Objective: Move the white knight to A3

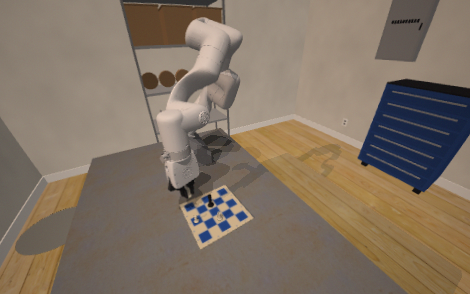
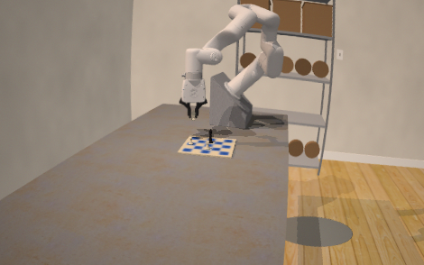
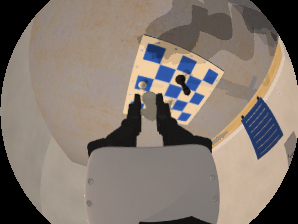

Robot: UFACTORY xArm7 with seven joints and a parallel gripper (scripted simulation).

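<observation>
Right now my hand is 13 cm above the blue-and-cream chessboard, 8 cm to the right of it and 3 cm short of it. From my hand the other things lie so: black chess piece (10 cm below, 8 cm to the left, 1 cm behind).
</observation>
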